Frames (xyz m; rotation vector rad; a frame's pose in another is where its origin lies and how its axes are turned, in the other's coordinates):
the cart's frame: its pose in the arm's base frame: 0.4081 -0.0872 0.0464 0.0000 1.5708 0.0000
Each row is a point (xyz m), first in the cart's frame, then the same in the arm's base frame.
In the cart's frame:
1: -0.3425 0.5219 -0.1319
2: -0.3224 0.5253 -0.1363
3: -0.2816 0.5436 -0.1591
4: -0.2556 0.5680 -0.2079
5: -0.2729 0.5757 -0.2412
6: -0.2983 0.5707 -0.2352
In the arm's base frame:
1: 0.2762 0.4347 0.3889
2: 0.2718 0.4381 0.3688
3: 0.2490 0.4564 0.3280
4: 0.2002 0.4808 0.3020
5: 0.1669 0.4885 0.3193
6: 0.1729 0.4835 0.3447

